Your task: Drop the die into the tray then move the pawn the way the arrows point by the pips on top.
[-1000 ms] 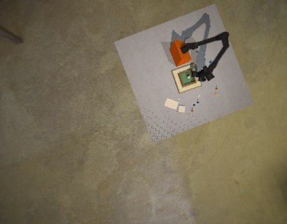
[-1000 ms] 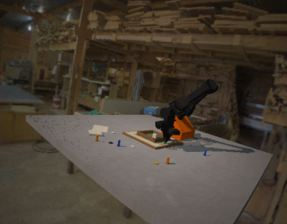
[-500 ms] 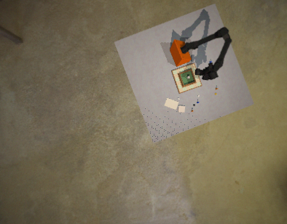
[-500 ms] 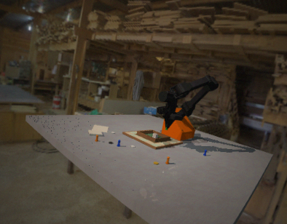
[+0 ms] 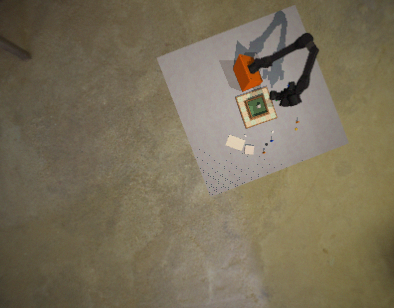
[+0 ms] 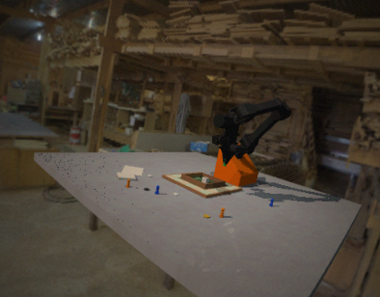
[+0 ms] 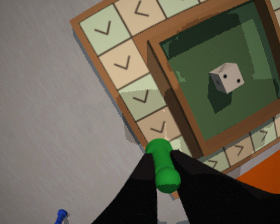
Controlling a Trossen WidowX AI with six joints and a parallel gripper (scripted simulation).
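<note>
Now: the white die 30 mm behind my gripper tip, 100 mm to the right of it and 110 mm below it. Also, from my gripper tip: green pawn: 10 mm above.
</note>
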